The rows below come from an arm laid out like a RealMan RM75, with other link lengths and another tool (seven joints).
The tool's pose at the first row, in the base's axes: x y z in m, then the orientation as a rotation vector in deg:
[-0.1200 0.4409 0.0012 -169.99 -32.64 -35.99]
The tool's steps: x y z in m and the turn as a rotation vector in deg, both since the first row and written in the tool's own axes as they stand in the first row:
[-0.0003 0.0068 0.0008 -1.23 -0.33 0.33]
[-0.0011 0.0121 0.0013 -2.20 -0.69 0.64]
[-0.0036 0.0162 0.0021 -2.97 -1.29 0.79]
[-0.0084 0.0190 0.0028 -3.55 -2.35 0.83]
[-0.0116 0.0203 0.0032 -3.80 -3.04 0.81]
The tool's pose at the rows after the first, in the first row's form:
[-0.1175 0.4346 0.0005 -171.32 -31.98 -36.06]
[-0.1160 0.4294 -0.0002 -172.42 -31.38 -35.97]
[-0.1163 0.4249 -0.0018 -173.44 -31.07 -35.44]
[-0.1191 0.4207 -0.0043 173.57 30.83 33.96]
[-0.1212 0.4184 -0.0060 173.40 30.74 32.92]

